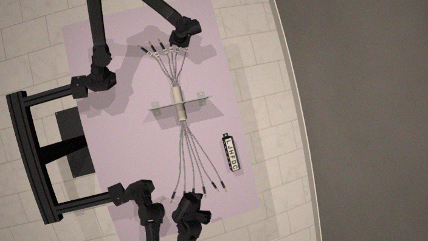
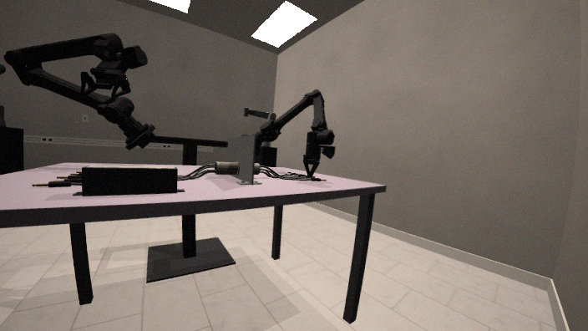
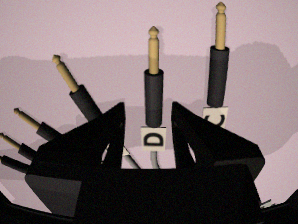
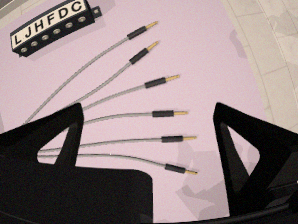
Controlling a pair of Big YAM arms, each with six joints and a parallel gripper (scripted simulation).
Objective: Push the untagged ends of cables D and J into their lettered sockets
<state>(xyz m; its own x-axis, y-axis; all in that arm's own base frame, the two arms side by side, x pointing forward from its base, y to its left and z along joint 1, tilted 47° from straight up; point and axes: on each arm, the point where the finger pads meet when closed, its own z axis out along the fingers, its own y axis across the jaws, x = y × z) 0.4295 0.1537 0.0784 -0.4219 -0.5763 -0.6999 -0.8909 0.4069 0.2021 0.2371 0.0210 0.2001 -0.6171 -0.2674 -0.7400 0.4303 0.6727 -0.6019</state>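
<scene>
Now: the tagged plug 9 cm behind my left hand, 2 cm to the left of it and 1 cm below it. From my left hand the other things lie so: untagged cable plug (25 cm behind, 84 cm to the right, 2 cm below).
</scene>
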